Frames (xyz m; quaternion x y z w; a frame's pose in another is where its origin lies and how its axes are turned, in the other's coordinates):
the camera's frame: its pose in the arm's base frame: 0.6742 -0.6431 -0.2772 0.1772 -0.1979 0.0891 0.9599
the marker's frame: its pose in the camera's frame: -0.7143 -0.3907 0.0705 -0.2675 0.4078 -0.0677 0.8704
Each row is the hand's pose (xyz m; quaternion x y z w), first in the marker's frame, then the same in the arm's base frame.
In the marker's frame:
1: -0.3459 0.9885 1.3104 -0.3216 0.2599 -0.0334 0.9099
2: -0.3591 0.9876 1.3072 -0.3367 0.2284 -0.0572 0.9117
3: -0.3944 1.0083 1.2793 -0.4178 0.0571 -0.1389 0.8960
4: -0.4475 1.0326 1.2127 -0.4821 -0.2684 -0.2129 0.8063
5: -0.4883 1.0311 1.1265 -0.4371 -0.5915 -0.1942 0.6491
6: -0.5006 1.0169 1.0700 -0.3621 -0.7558 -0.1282 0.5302
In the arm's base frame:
1: 0.1853 0.1866 0.4411 -0.4412 0.4262 0.0307 0.7891
2: 0.1721 0.1847 0.4439 -0.4600 0.3926 0.0148 0.7963
3: 0.1266 0.1972 0.4290 -0.5482 0.2104 -0.0266 0.8090
4: 0.0491 0.2031 0.3864 -0.6043 -0.1352 -0.0471 0.7838
5: -0.0219 0.1791 0.3274 -0.5267 -0.4773 -0.0027 0.7034
6: -0.0537 0.1508 0.2858 -0.4201 -0.6506 0.0625 0.6295

